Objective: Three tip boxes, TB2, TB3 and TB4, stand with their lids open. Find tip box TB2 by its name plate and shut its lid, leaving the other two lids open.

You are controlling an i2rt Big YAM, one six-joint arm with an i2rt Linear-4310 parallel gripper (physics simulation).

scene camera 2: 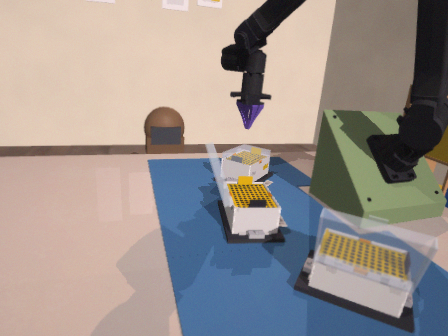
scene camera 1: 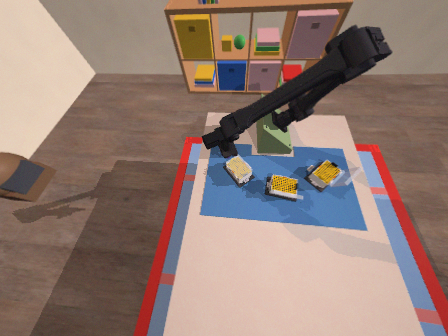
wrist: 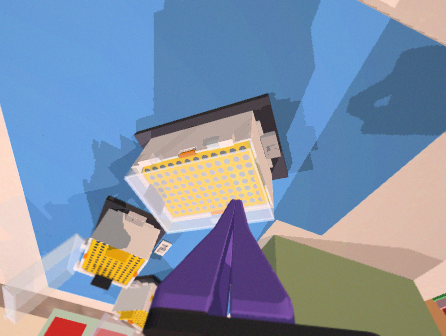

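Pixels of known places: gripper, between the fingertips: (scene camera 2: 247, 129) (scene camera 1: 227, 158) (wrist: 236, 205); arm's base, origin of its link: (scene camera 2: 388, 159) (scene camera 1: 278, 122).
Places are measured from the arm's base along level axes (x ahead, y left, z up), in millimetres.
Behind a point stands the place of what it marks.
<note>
The box at the left of scene camera 1 (scene camera 1: 239, 169) @[x 286, y -216, z -39 mm] (scene camera 2: 245, 167) @[x 294, y -159, z -63 mm] (wrist: 205, 182) @[x 267, y -242, z -39 mm] has its clear lid down over its yellow rack; I cannot tell whether it is fully seated. Its name plate is not readable. The middle box (scene camera 1: 283, 186) (scene camera 2: 254, 215) @[x 371, y 65, z -70 mm] (wrist: 120, 245) @[x 344, y -52, z -61 mm] has its clear lid (scene camera 2: 216, 170) @[x 443, y 50, z 13 mm] (wrist: 45, 260) @[x 411, y -66, z -11 mm] standing open. A small plate (wrist: 163, 247) @[x 288, y 15, z -114 mm] beside it seems to read TB4. The third box (scene camera 1: 325, 174) (scene camera 2: 362, 275) @[x 320, y 270, z -50 mm] (wrist: 135, 301) @[x 307, y 173, z -72 mm] has its clear lid (scene camera 1: 350, 175) @[x 318, y 295, z -9 mm] (scene camera 2: 380, 232) @[x 338, y 290, z 25 mm] open. My purple gripper (scene camera 2: 248, 128) @[x 247, y -276, z 9 mm] (wrist: 236, 205) @[x 247, y -276, z 9 mm] is shut and empty, a little above the lowered lid.
The boxes stand on a blue mat (scene camera 1: 240, 207) @[x 463, y -206, z -116 mm] (scene camera 2: 200, 280) @[x 491, y 153, z -116 mm] (wrist: 65, 65) @[x 435, y -261, z -116 mm]. The green arm base (scene camera 1: 272, 137) @[x 131, y -51, z 30 mm] (scene camera 2: 345, 170) @[x 132, y 7, z -18 mm] (wrist: 340, 285) @[x 28, y -105, z -68 mm] is behind them, near the lowered-lid box in the wrist view. A shelf unit (scene camera 1: 260, 7) stands beyond the table.
</note>
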